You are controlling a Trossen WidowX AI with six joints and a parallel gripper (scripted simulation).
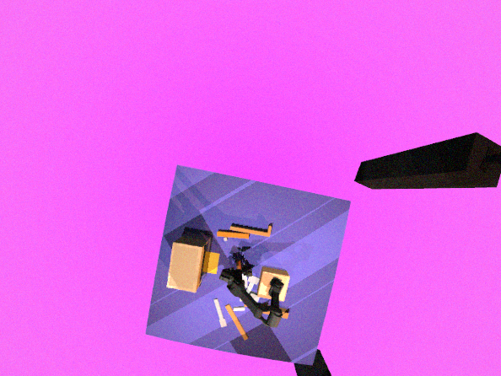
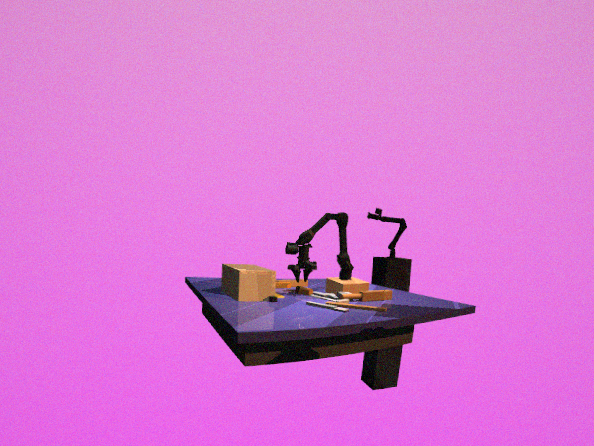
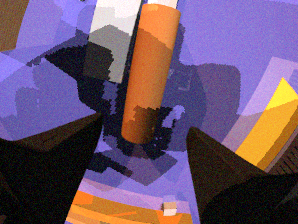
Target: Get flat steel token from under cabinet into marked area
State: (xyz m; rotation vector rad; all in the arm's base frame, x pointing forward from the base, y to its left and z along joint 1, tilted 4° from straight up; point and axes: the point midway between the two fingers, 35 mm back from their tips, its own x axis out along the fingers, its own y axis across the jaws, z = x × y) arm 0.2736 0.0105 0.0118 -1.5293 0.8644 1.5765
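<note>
Right now the grey bar is 8 cm behind my gripper tip, 6 cm to the left of it and 6 cm below it. From my gripper tip the other things lie so: small white piece: 13 cm behind, 30 cm to the left, 6 cm below; then orange block: 29 cm behind, 23 cm to the left, 4 cm below; then orange bar: 12 cm ahead, 19 cm to the right, 5 cm below.
</note>
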